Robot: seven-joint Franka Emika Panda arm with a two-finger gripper.
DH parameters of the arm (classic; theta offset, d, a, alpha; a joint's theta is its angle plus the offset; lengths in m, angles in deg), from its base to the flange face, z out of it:
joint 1: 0 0.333 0 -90
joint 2: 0 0 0 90
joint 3: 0 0.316 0.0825 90
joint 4: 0 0 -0.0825 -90
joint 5: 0 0.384 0 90
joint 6: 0 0 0.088 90
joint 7: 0 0.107 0 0
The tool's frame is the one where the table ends.
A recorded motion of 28 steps. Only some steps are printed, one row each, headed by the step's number.
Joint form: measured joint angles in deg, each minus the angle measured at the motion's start. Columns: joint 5, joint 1, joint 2, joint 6, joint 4, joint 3, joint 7.
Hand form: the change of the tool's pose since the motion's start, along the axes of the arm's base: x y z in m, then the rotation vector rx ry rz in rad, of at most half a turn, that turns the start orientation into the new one. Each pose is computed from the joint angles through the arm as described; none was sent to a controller.
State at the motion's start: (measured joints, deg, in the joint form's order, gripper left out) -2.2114 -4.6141 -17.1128 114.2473 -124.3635 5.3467 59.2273
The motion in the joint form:
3: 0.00 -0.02 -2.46 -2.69 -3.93 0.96 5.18
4: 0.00 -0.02 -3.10 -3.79 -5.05 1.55 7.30
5: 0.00 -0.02 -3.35 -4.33 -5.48 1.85 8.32
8: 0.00 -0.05 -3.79 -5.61 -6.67 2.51 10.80
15: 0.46 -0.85 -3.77 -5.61 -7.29 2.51 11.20
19: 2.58 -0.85 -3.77 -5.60 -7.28 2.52 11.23
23: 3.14 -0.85 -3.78 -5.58 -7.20 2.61 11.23
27: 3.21 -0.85 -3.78 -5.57 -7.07 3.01 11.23
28: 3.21 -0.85 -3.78 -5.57 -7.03 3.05 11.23
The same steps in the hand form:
3: -0.0223 0.0072 -0.0183 -0.0034 0.0670 -0.0798
4: -0.0293 0.0117 -0.0246 -0.0078 0.0919 -0.1093
5: -0.0322 0.0139 -0.0272 -0.0103 0.1031 -0.1233
8: -0.0394 0.0184 -0.0359 -0.0175 0.1349 -0.1592
15: -0.0409 0.0125 -0.0412 -0.0099 0.1464 -0.1828
19: -0.0409 0.0153 -0.0412 0.0254 0.1497 -0.1938
23: -0.0407 0.0168 -0.0405 0.0343 0.1488 -0.1951
27: -0.0404 0.0202 -0.0396 0.0328 0.1466 -0.1889
28: -0.0403 0.0205 -0.0393 0.0326 0.1459 -0.1882

